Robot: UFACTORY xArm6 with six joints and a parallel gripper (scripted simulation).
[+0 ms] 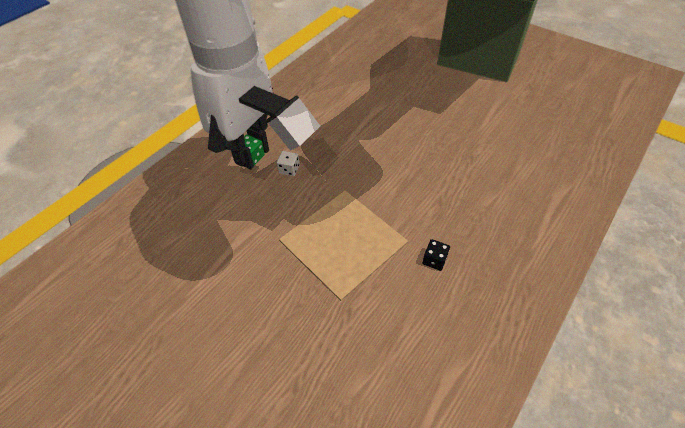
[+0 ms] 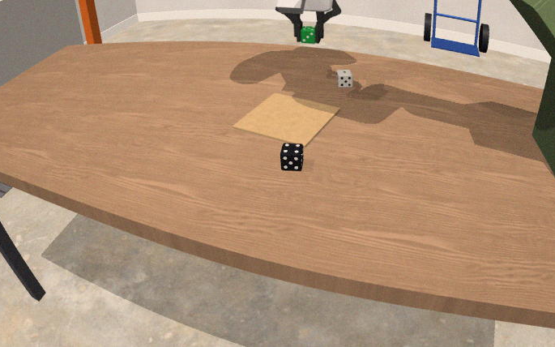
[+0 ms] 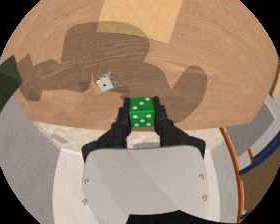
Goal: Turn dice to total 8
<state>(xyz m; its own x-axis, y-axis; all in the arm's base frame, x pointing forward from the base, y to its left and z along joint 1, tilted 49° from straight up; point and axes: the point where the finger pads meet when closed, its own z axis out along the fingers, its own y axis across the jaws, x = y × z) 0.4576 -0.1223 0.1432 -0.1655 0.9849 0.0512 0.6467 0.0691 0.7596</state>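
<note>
Now: the white die 100 mm below my hand, 70 mm behind it and 10 mm to the right of it. From my hand the other things lie so: tan mat 160 mm to the left, 110 mm below, 30 mm behind; green die 10 mm below; black die 280 mm to the left, 100 mm below, 100 mm behind.
</note>
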